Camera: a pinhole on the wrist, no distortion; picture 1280 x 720 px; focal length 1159.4 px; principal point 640.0 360.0 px. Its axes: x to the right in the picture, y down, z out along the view. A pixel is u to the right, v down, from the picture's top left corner.
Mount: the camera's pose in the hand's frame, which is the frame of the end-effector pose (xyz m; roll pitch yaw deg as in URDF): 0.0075 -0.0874 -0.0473 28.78 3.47 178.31
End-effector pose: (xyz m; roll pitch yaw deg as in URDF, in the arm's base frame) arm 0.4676 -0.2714 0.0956 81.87 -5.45 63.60
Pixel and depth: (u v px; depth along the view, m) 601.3 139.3 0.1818
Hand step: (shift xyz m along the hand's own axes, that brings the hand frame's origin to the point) 0.0084 0.0305 0.0955
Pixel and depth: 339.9 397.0 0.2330
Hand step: 0.0582 0.0168 0.1638
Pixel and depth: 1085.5 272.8 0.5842
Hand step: -0.2367 0.2397 0.4291
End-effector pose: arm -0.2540 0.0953 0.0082 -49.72 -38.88 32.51
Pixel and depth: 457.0 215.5 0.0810
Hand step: 0.0177 -0.0398 0.0195
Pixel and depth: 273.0 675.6 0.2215
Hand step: 0.0655 -0.0353 0.1797
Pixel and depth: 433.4 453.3 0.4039
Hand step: 0.0618 0.0770 0.3260
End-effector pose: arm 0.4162 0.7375 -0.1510 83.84 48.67 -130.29
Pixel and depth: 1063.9 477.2 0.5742
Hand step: -0.2274 0.1452 0.4702
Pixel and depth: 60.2 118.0 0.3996
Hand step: 0.1960 0.1726 0.2743
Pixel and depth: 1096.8 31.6 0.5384
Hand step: -0.2167 0.3123 0.3376
